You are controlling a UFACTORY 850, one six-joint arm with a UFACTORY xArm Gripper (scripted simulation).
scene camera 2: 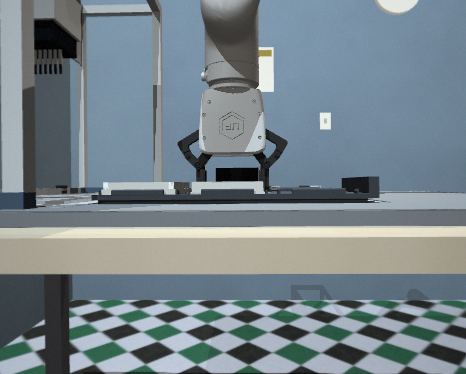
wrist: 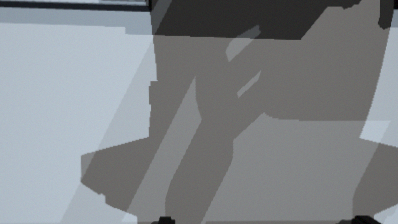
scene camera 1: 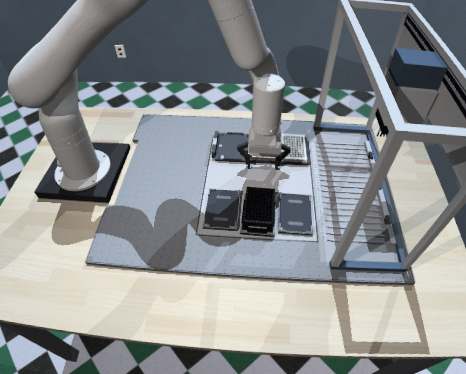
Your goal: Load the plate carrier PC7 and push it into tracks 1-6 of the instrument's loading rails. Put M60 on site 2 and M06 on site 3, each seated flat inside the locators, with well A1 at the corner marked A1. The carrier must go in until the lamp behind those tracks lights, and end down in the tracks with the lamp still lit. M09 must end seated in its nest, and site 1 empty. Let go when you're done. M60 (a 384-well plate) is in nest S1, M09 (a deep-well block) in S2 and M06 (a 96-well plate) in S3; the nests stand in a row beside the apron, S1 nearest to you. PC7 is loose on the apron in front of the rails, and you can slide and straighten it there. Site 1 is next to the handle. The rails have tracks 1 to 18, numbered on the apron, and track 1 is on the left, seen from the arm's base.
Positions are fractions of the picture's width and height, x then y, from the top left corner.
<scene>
I see my gripper (scene camera 2: 0.50,0.52), a carrier PC7 (scene camera 2: 0.76,0.51), a plate (scene camera 2: 0.36,0.50) and a nest S3 (scene camera 1: 0.63,0.57).
The carrier PC7 also shows in scene camera 1 (scene camera 1: 0.48,0.40). The wrist view does not show the carrier PC7: it is out of frame. The wrist view does not show the plate: it is out of frame.
</scene>
